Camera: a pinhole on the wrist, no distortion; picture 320 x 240 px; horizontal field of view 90.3 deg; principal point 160.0 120.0 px. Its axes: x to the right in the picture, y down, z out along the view. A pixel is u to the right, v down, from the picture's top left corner.
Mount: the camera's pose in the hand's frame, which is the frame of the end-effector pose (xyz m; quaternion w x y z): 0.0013 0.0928 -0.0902 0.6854 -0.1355 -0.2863 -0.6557
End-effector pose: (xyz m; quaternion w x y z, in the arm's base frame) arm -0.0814 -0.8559 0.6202 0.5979 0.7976 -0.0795 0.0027
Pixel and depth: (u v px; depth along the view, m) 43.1 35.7 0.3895
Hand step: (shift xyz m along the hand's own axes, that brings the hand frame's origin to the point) -0.2770 0.5250 0.0189
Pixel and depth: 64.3 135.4 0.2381
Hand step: -0.0239 0.3464 0.0229
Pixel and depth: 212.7 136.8 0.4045
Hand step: -0.0471 0.2142 0.3176
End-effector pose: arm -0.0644 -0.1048 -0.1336 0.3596 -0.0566 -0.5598 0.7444
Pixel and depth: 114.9 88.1 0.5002
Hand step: -0.2006 0.4795 0.2098
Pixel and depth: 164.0 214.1 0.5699
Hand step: 0.2075 0.4357 0.4374
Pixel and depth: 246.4 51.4 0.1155
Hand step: -0.0736 0.1010 0.0284
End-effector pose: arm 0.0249 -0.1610 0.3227 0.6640 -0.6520 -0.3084 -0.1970
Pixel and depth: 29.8 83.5 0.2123
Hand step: -0.0877 0.3495 -0.0287
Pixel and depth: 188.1 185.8 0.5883
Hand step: 0.1100 0.3628 0.4854
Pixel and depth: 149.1 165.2 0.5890
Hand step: 0.0391 0.4738 0.3894
